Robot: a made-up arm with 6 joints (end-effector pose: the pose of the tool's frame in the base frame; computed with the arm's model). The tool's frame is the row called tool.
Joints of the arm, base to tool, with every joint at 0 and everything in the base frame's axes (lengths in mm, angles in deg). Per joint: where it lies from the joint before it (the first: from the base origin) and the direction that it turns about. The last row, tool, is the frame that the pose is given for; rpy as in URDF.
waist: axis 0 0 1 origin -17.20 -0.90 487.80
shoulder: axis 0 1 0 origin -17.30 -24.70 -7.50
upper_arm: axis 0 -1 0 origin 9.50 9.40 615.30
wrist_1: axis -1 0 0 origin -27.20 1.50 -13.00
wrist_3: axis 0 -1 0 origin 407.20 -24.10 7.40
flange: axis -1 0 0 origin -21.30 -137.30 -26.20
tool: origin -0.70 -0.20 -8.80 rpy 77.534 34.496 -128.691
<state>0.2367 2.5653 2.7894 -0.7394 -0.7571 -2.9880</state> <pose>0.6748 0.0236 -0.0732 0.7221 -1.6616 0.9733</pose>
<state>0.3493 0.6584 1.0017 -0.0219 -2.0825 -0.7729</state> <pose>0.6979 0.0785 1.1078 -0.8710 -0.4205 -2.4726</pose>
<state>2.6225 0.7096 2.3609 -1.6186 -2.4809 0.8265</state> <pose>-0.4628 0.3135 1.3321 1.1075 0.9347 2.3396</pose>
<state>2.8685 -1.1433 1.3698 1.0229 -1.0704 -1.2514</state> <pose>0.8954 -0.1706 0.8456 0.2995 2.3744 -1.5473</pose>
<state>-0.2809 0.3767 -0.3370 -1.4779 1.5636 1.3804</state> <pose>0.3684 -0.1276 0.6433 0.5780 1.9278 1.5078</pose>
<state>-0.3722 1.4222 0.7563 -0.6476 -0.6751 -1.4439</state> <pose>0.6782 -0.4177 0.2656 0.4091 -0.7638 1.8171</pose>
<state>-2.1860 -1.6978 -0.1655 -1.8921 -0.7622 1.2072</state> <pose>0.2688 0.3373 0.7488 0.9022 -2.9071 -0.7513</pose>
